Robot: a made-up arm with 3 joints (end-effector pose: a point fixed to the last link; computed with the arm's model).
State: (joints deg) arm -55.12 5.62 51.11
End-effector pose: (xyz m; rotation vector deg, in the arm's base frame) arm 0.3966 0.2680 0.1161 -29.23 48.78 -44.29
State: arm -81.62 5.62 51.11
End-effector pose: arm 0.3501 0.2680 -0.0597 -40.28 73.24 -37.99
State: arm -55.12 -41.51 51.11
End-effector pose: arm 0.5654 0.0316 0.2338 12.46 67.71 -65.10
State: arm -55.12 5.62 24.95
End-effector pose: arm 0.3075 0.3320 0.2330 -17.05 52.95 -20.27
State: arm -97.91 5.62 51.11
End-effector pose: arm 0.2837 0.2680 -0.1504 -46.87 88.15 -33.05
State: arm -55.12 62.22 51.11
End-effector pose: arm 0.0922 0.2492 -0.0961 -72.11 19.73 -13.80
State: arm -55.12 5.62 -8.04
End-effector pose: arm 0.1948 0.3113 0.3982 -1.31 55.38 10.11
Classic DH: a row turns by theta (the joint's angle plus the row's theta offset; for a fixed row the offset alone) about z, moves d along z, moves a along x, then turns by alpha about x. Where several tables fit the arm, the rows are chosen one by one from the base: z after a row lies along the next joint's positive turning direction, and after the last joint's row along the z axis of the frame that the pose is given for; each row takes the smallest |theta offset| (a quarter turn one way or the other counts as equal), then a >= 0, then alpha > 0; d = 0 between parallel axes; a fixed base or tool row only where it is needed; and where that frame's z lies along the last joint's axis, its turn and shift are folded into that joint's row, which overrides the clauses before.
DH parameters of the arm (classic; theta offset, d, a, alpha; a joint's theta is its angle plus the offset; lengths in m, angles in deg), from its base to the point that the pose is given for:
base (fixed): 0 0.127 0 90
joint 1: 90 0.086 0.151 -90
joint 2: 90 -0.024 0.052 -90
joint 3: -14.39 0 0.3541 180
tool (fixed): -104.39 0.202 0 0

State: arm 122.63 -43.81 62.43
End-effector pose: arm -0.5732 -0.0175 0.1012 77.96 -81.80 6.66
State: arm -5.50 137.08 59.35
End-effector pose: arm 0.2535 -0.1700 -0.1013 -121.77 -66.37 -21.20
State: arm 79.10 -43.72 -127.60
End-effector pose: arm -0.1743 -0.3897 -0.0371 -68.21 -87.66 126.25
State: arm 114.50 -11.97 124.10
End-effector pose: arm -0.4527 -0.1939 0.3134 114.71 -51.29 -65.07
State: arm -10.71 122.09 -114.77
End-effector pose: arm -0.2111 0.1763 0.3593 -69.45 122.02 72.43
